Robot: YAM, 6 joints.
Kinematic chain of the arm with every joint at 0, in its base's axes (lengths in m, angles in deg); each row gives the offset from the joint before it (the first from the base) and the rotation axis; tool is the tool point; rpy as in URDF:
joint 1: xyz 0 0 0.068 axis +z
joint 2: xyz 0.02 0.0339 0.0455 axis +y
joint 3: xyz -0.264 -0.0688 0 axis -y
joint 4: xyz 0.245 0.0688 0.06 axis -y
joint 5: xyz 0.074 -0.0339 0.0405 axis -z
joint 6: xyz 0.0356 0 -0.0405 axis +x
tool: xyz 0 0 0 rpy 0 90 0
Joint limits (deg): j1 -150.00..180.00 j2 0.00..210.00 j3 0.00..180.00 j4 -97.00..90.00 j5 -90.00..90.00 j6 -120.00..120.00
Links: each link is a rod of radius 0.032 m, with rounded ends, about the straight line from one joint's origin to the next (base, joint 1, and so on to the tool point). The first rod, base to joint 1, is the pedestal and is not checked.
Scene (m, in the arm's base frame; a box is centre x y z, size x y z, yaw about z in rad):
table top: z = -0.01
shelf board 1: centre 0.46 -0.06 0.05 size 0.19 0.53 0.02 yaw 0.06
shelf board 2: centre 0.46 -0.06 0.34 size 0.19 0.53 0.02 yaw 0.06
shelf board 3: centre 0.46 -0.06 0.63 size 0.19 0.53 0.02 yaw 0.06
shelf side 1: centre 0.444 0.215 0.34 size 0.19 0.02 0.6 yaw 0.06
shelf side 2: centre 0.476 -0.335 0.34 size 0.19 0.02 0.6 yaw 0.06
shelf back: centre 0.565 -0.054 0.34 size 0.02 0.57 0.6 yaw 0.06
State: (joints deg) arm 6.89 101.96 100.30 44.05 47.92 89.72
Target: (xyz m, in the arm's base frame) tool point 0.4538 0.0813 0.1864
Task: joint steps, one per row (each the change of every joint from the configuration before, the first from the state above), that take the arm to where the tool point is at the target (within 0.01 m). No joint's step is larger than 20 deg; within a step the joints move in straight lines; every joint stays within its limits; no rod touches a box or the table.
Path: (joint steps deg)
1: -3.64 -12.50 -7.74 -16.63 -0.67 -13.54
2: -3.65 -12.51 -7.75 -16.62 -0.66 -13.55
3: -3.64 -12.50 -7.74 -16.63 -0.67 -13.54
4: -3.64 -12.50 -7.75 -16.63 -0.67 -13.55
5: -3.65 -12.51 -7.74 -16.62 -0.66 -13.54
6: 8.28 10.31 -8.30 18.06 3.34 16.93
7: 8.28 10.31 -8.30 18.07 3.34 16.93
8: 8.28 10.31 -8.31 18.06 3.34 16.93
9: 8.28 10.31 -8.30 18.07 3.34 16.93
10: -2.76 13.25 14.96 1.55 -2.96 0.00
11: -2.77 13.25 14.96 1.55 -2.95 0.00
12: -2.76 13.24 14.95 1.55 -2.95 0.00

